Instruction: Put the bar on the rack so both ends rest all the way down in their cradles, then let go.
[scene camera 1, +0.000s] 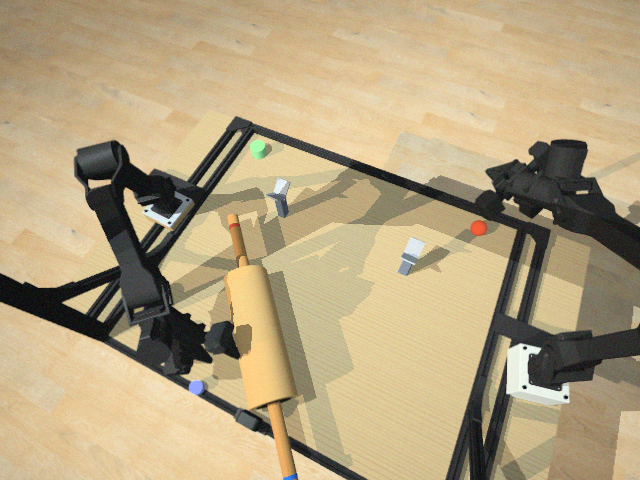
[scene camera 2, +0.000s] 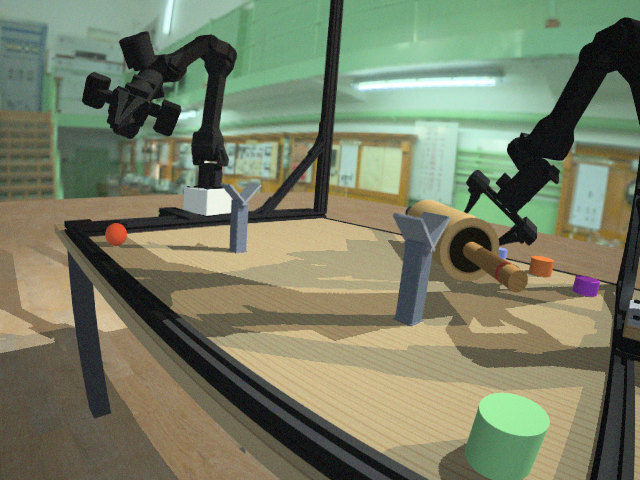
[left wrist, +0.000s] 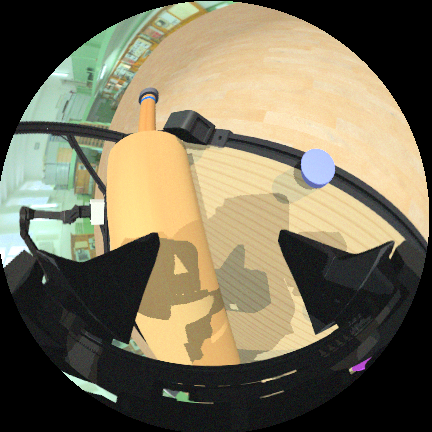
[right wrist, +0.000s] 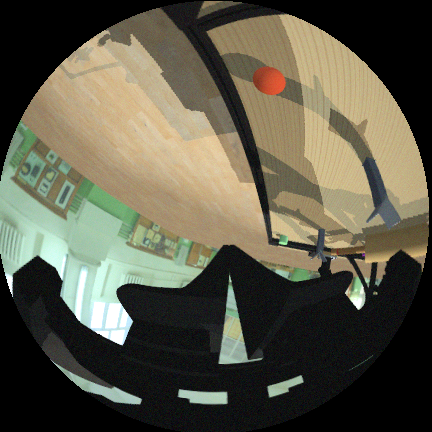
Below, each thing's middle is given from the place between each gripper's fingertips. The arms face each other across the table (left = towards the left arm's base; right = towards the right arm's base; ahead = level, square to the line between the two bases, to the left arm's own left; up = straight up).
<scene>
The red ball (right wrist: 269, 80) is 20 mm behind my right hand, 60 mm to the right of it and 200 mm below it. From my right hand the other things lie so: tan rolling pin (scene camera 1: 268, 380): 540 mm behind, 320 mm to the left, 160 mm below; then blue piece (left wrist: 317, 167): 700 mm behind, 400 mm to the left, 210 mm below; then green cylinder (scene camera 2: 508, 429): 40 mm behind, 620 mm to the left, 200 mm below.
The tan rolling pin is 80 mm ahead of my left hand and 40 mm to the right of it. Round my left hand: blue piece: 80 mm behind, 40 mm to the left, 50 mm below; then red ball: 600 mm ahead, 420 mm to the right, 40 mm below; then green cylinder: 570 mm ahead, 260 mm to the left, 40 mm below.
</scene>
